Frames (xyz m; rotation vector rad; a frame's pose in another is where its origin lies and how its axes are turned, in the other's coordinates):
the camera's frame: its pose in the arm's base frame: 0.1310 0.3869 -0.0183 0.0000 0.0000 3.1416
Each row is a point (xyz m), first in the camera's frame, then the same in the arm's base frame.
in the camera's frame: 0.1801 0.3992 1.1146
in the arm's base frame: -0.0491 -0.0123 1.0963
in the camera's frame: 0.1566 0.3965 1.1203
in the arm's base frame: -0.0256 -0.0096 1.1020
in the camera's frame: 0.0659 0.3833 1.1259
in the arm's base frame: 0.0651 0.0036 1.1076
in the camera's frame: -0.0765 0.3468 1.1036
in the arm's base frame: 0.2075 0.0401 1.0853
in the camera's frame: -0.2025 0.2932 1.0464
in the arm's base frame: 0.3335 0.0937 1.0281
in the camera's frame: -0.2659 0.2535 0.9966
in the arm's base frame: 0.3969 0.1334 0.9783
